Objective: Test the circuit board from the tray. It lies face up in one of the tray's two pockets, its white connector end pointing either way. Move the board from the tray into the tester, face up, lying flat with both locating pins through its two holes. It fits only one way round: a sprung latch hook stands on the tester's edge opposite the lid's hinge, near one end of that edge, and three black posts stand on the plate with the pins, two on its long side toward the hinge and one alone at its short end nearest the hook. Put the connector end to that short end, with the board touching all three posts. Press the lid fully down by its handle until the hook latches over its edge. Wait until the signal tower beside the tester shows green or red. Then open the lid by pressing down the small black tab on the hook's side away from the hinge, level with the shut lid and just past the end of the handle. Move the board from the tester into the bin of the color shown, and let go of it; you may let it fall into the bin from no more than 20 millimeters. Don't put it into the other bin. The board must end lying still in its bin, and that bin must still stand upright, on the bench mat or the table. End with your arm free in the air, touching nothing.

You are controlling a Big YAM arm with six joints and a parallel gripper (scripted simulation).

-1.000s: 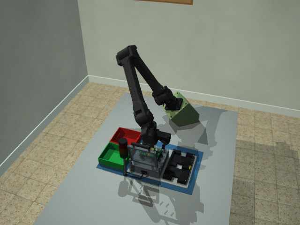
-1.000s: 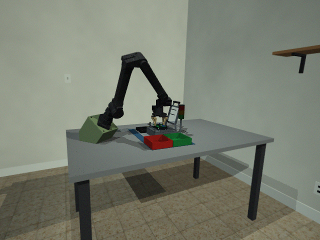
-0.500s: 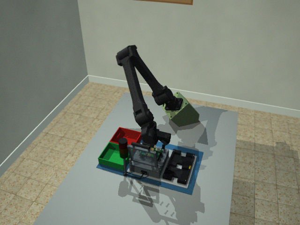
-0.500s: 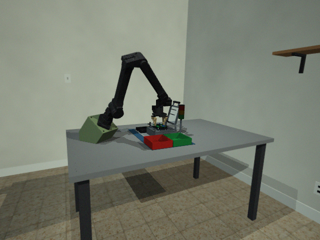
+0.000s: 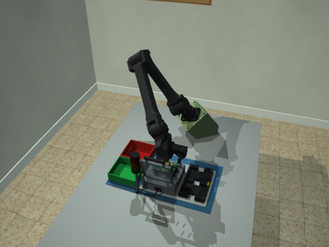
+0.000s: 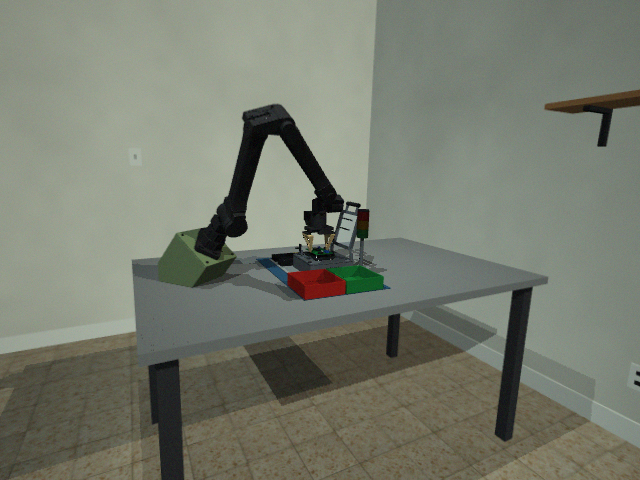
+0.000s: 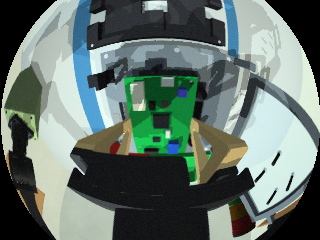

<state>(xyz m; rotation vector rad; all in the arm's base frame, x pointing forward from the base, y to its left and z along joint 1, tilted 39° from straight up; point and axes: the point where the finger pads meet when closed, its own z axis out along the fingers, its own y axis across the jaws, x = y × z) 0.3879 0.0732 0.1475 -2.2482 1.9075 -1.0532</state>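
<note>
My gripper is now right at the green circuit board. From my hand the other things lie so: tester plate (2 cm below, 1 cm to the left, 1 cm ahead); latch hook (6 cm to the left, 6 cm behind); clear lid (13 cm ahead, 9 cm above).
</note>
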